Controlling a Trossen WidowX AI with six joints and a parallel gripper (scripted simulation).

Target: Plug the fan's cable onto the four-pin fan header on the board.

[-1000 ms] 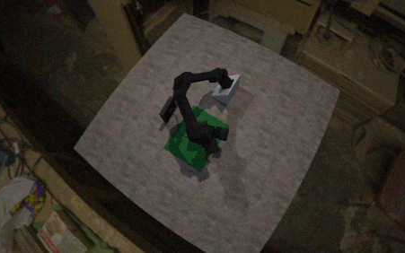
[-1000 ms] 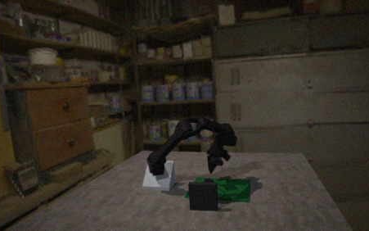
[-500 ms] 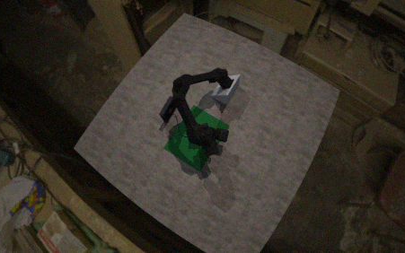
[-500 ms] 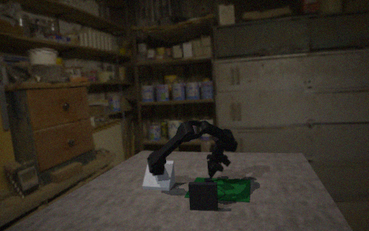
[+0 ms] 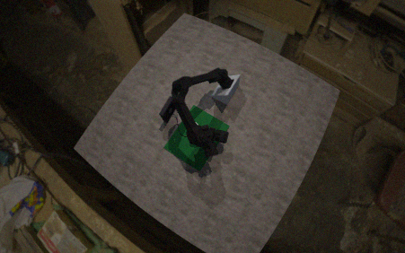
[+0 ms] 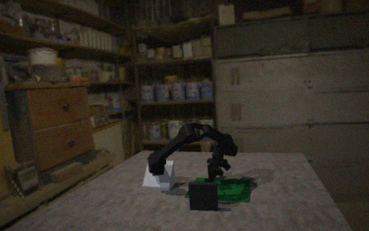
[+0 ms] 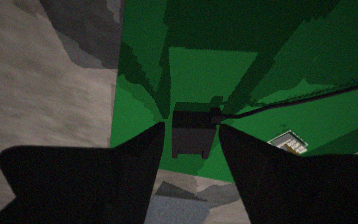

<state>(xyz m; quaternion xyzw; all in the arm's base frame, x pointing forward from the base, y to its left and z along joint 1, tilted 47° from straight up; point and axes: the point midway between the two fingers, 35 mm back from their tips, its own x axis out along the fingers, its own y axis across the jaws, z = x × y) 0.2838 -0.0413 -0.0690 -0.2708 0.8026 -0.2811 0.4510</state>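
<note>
The green board is 5 cm ahead of my gripper tip, 7 cm to the right of it and 3 cm below it. Also, from my gripper tip: dark fan (2 cm behind, 26 cm to the right, 5 cm above); dark plug (1 cm behind).
</note>
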